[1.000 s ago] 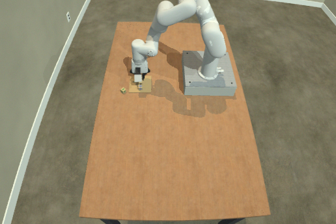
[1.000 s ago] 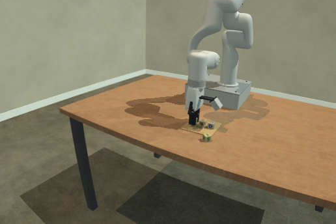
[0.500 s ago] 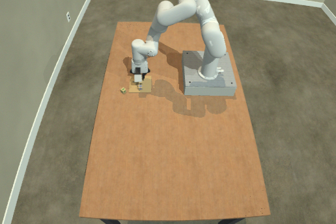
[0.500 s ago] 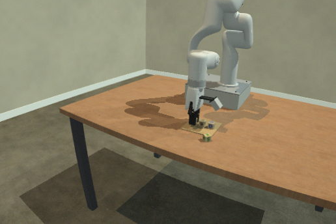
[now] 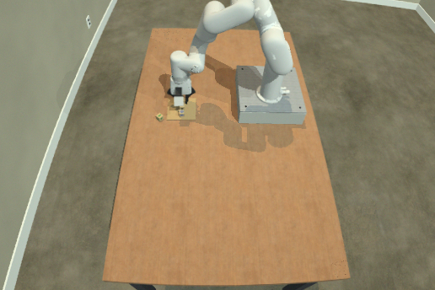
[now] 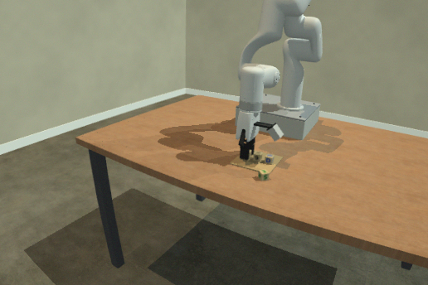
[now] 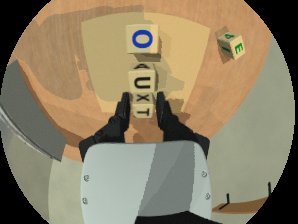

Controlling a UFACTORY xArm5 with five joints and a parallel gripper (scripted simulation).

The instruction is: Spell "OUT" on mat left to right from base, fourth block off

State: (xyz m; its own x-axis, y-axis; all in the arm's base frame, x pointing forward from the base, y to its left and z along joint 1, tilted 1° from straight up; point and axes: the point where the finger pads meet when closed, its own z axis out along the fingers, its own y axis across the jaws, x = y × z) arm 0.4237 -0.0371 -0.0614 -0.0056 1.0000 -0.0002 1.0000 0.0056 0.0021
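My hand is 40 mm to the right of the U block and 10 mm above it. The rest, counted from my hand: tan mat: 40 mm to the left, 20 mm below.
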